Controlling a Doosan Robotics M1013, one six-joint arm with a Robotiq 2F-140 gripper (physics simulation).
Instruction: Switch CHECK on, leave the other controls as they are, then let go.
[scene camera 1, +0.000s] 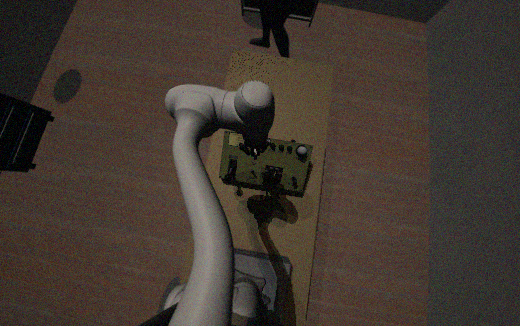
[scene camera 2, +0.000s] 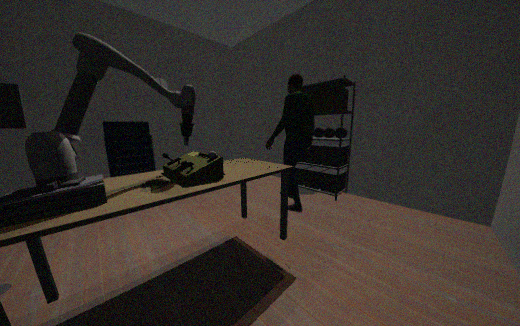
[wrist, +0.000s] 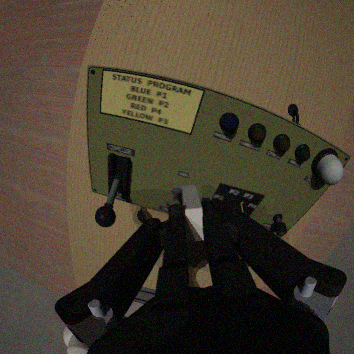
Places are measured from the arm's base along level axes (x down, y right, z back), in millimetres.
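Pixels of known places: gripper, fingertip midpoint: (scene camera 1: 254, 157) (scene camera 2: 185, 145) (wrist: 189, 197); arm's base, origin of the base link: (scene camera 1: 245, 290) (scene camera 2: 60, 185).
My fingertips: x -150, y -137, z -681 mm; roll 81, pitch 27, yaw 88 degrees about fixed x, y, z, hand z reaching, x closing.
Note:
Ahead of a thing's pixels: the offset from my fingertips to its top centre. "spot": to the spot under its first point. Level surfaces: height alone.
The green control panel (scene camera 1: 245, 165) (wrist: 155, 157) lies on the table; it also shows in the scene camera 2 view (scene camera 2: 208, 162). A small toggle switch @(dz +61, dx +87, dy +1 mm) (wrist: 176, 194) stands below an ON label @(spot: dz +17, dx +121, dy -1 mm) (wrist: 183, 174), close beside the fingertips in the wrist view. Its name label and its exact tilt cannot be made out, so I cannot tell whether it is CHECK or which way it is set. My gripper (scene camera 2: 186, 143) (wrist: 189, 197) is shut with nothing between the fingers. It hangs above the panel, clearly apart from it in the scene camera 2 view.
The panel also bears a ball-ended lever (wrist: 105, 216), a blue knob @(spot: dz -98, dx +61, dy +22 mm) (wrist: 229, 122), a white round button @(spot: dz -109, dx +33, dy +230 mm) (scene camera 1: 302, 150) (wrist: 330, 169), a dark selector plate @(spot: dz +5, dx +120, dy +124 mm) (wrist: 245, 192) and a small switch @(dz +40, dx +90, dy +241 mm) (wrist: 278, 224) at right. A person (scene camera 2: 298, 120) stands beyond the table @(dx +222 mm) (scene camera 1: 300, 100) (scene camera 2: 255, 165).

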